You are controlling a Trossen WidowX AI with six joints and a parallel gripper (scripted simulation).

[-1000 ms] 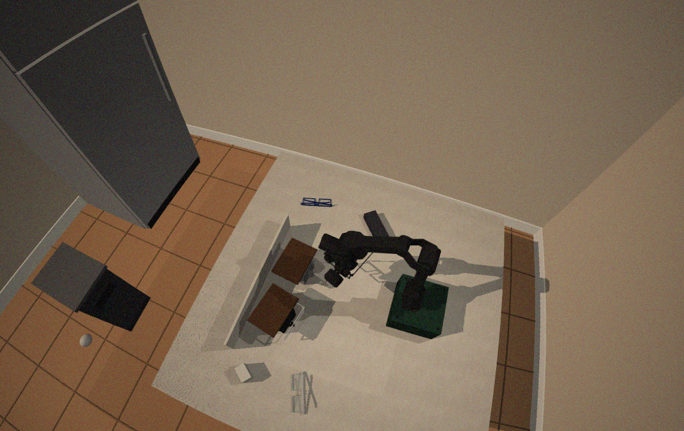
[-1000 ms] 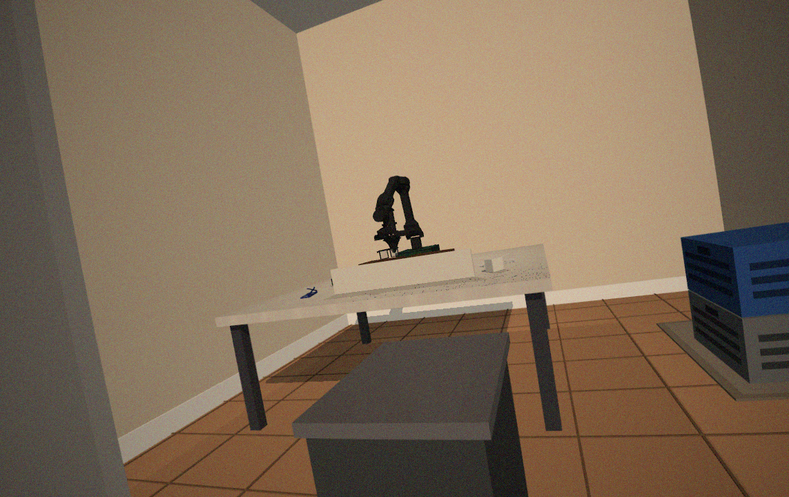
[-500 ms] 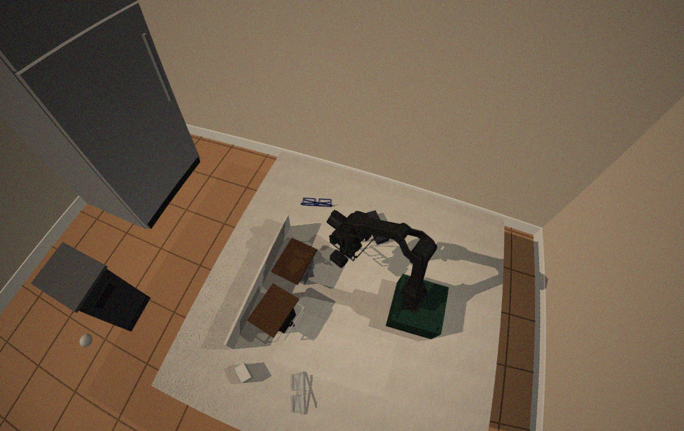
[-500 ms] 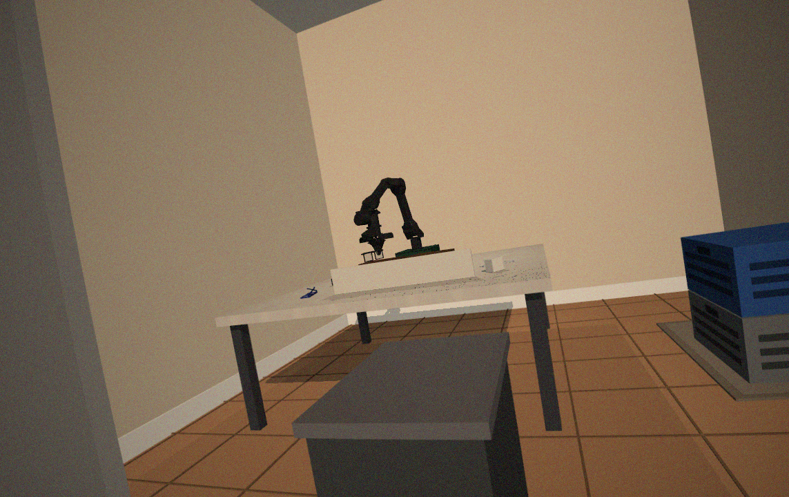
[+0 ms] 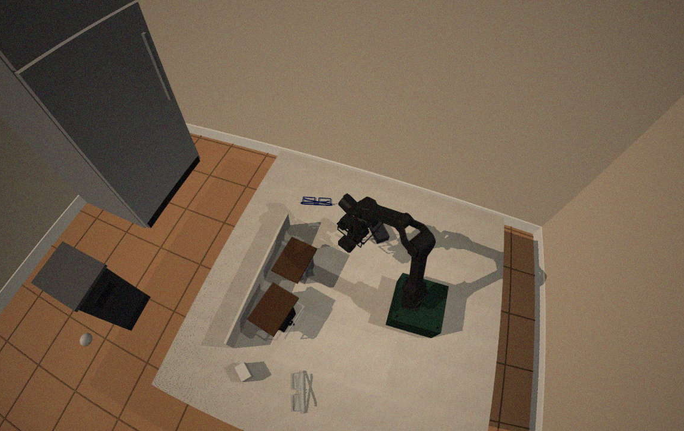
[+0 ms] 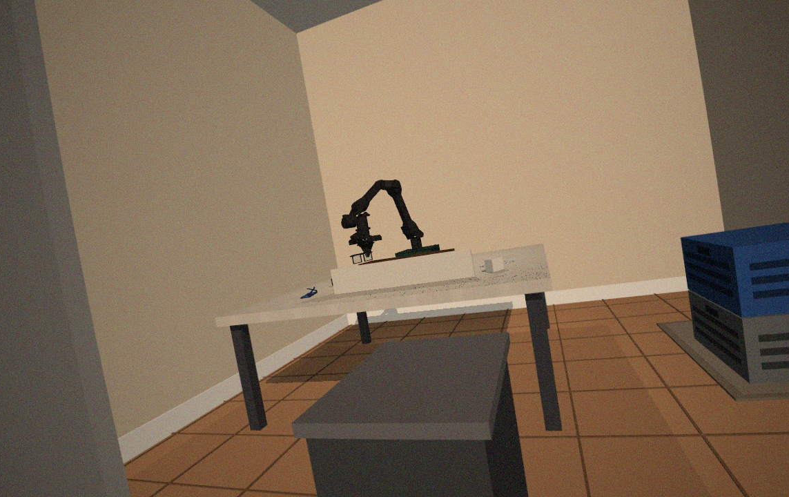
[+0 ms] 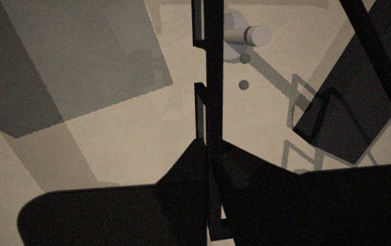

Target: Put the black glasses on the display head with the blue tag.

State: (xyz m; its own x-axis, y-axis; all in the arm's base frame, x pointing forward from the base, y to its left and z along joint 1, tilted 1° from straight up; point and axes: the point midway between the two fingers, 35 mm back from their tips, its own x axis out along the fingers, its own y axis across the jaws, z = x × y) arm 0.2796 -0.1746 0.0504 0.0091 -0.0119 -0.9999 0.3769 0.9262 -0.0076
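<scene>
Now: gripper tip 30 mm short of the small grey stand, 50 mm to the left of it and 100 mm above it. From my gripper tip the other things lie so: white backboard 330 mm ahead, 270 mm to the left, 70 mm below; white cube 230 mm ahead, 630 mm to the left, 90 mm below; dark case 60 mm behind, 160 mm to the right, 100 mm below.
</scene>
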